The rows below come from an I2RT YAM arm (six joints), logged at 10 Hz.
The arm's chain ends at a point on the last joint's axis. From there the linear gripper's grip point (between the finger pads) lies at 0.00 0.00 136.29 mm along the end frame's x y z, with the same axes.
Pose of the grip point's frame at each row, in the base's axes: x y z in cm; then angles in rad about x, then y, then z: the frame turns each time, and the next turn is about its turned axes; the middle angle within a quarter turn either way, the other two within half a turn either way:
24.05 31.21 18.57 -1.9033 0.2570 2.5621
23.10 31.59 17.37 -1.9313 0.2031 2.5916
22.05 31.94 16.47 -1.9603 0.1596 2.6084
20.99 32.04 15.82 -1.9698 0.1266 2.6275
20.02 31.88 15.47 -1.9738 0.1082 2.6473
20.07 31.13 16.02 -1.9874 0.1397 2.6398
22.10 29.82 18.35 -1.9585 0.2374 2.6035
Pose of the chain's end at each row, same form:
20.59 18.75 22.87 -1.9033 0.2570 2.5621
20.35 19.10 22.08 -1.9313 0.2031 2.5916
19.88 19.49 21.58 -1.9603 0.1596 2.6084
19.27 19.58 21.07 -1.9698 0.1266 2.6275
18.55 19.42 20.78 -1.9738 0.1082 2.6473
18.17 18.79 21.48 -1.9874 0.1397 2.6398
18.89 17.56 23.36 -1.9585 0.2374 2.6035

